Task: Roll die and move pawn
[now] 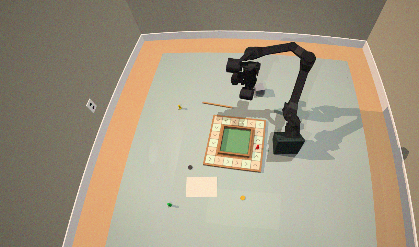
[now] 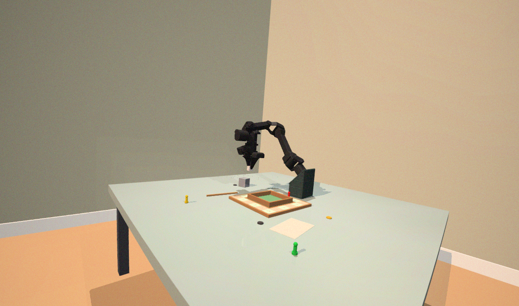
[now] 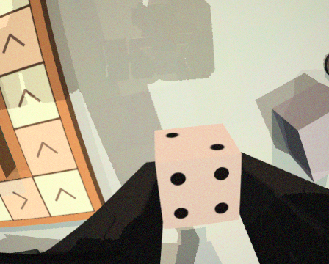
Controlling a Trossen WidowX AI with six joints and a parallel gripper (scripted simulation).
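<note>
The red pawn is 250 mm to the left of my gripper tip, 100 mm below it and 60 mm behind it. Round my gripper tip: wooden stick 180 mm ahead, 120 mm below; green dice tray 220 mm to the left, 120 mm below, 50 mm ahead; white die right at my gripper tip.
</note>
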